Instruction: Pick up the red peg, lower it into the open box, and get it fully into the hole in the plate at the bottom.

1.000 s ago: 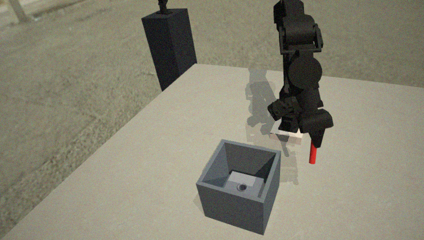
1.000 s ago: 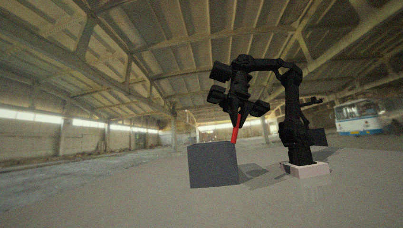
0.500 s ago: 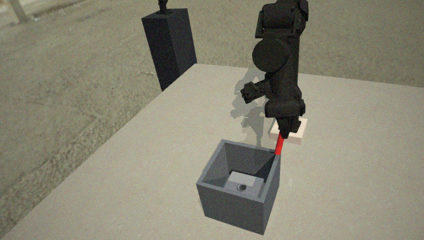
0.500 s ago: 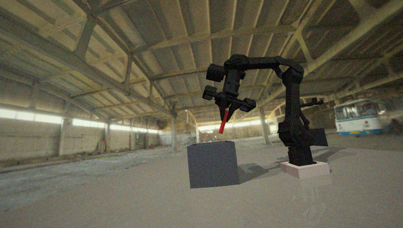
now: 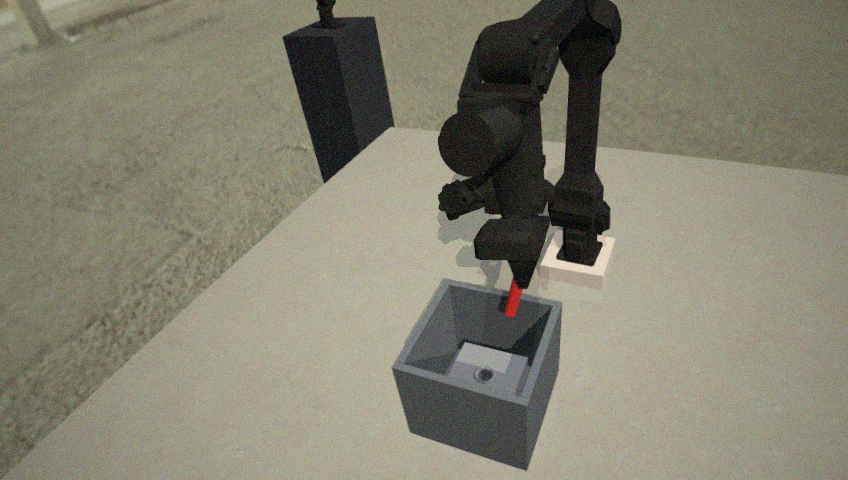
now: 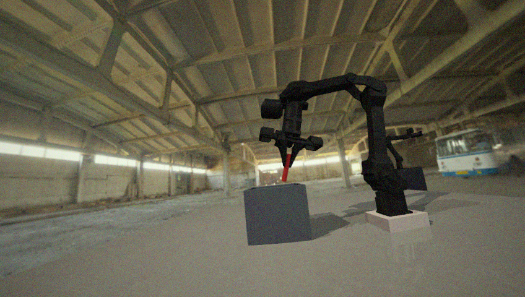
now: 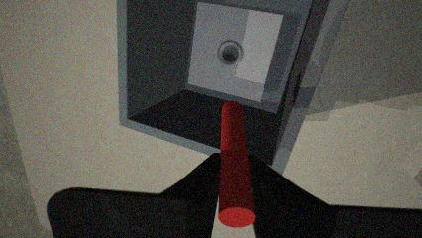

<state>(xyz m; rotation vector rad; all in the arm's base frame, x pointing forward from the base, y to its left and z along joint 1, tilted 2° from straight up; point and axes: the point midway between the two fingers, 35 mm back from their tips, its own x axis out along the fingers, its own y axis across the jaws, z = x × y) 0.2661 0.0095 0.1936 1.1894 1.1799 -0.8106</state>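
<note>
My gripper tip is now 140 mm above the pale plate, 50 mm short of it and 40 mm to the left of it. Round my gripper tip: red peg (10 mm to the right).
</note>
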